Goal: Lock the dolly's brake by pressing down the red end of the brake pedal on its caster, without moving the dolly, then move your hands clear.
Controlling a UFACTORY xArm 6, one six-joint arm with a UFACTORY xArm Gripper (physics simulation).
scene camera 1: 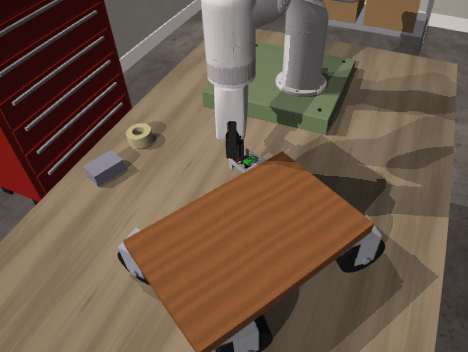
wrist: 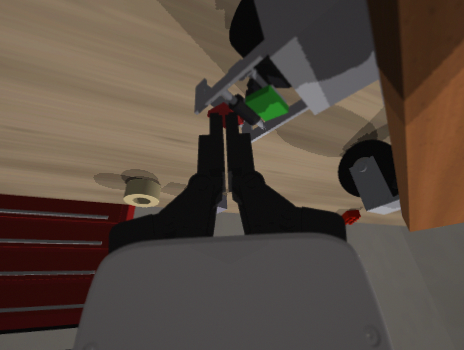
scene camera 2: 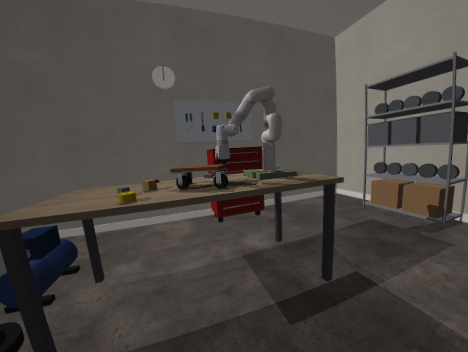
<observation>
dolly: scene camera 1; wrist 326, 58; scene camera 2
same spot on dolly: (scene camera 2: 220, 180) = (scene camera 1: 373, 254)
</observation>
